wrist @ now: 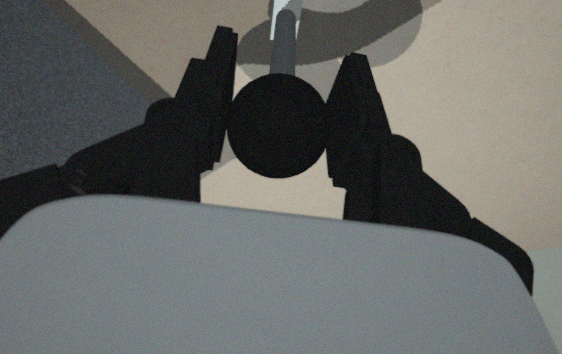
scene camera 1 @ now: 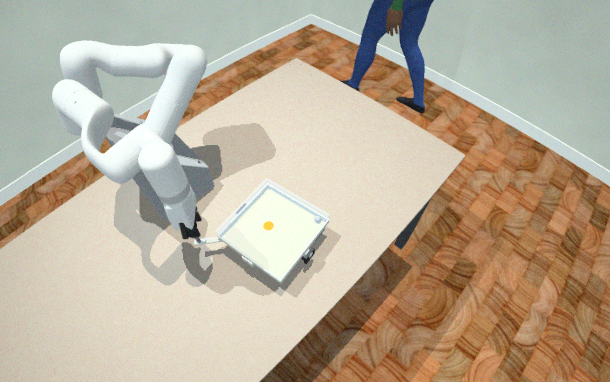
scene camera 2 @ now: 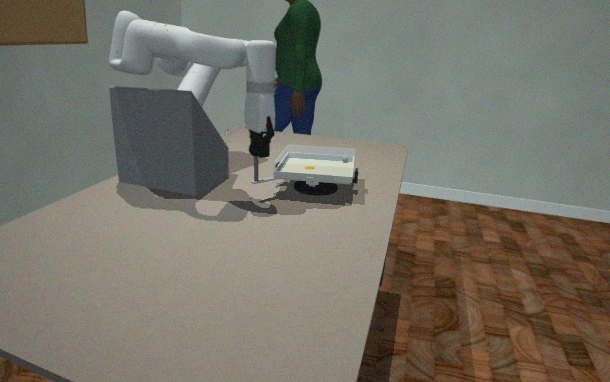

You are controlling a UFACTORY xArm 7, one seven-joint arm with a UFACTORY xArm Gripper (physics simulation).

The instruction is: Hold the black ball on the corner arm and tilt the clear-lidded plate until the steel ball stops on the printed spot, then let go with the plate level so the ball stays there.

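My gripper (scene camera 1: 190,231) (scene camera 2: 259,150) (wrist: 285,73) is shut on the black ball (wrist: 277,117), one finger against each side. In the scene views the ball blends with the dark fingers. A grey post (scene camera 2: 256,170) (wrist: 283,52) runs down from the ball to the pale corner arm (scene camera 1: 212,240) (scene camera 2: 265,180) of the plate. The square clear-lidded plate (scene camera 1: 290,250) (scene camera 2: 300,176) looks close to level; a slight tilt is hard to judge. The steel ball (scene camera 1: 318,219) (scene camera 2: 345,160) is in the plate's right corner, well away from the orange printed spot (scene camera 1: 268,226) (scene camera 2: 309,168).
A round black base (scene camera 2: 316,188) is under the plate. A small dark fitting (scene camera 1: 308,256) (scene camera 2: 356,175) sits on the plate's outer side. The grey arm pedestal (scene camera 1: 197,172) (scene camera 2: 160,140) stands on the table (scene camera 1: 350,140) (scene camera 2: 200,280). A person (scene camera 1: 412,50) (scene camera 2: 300,55) stands beyond the table.
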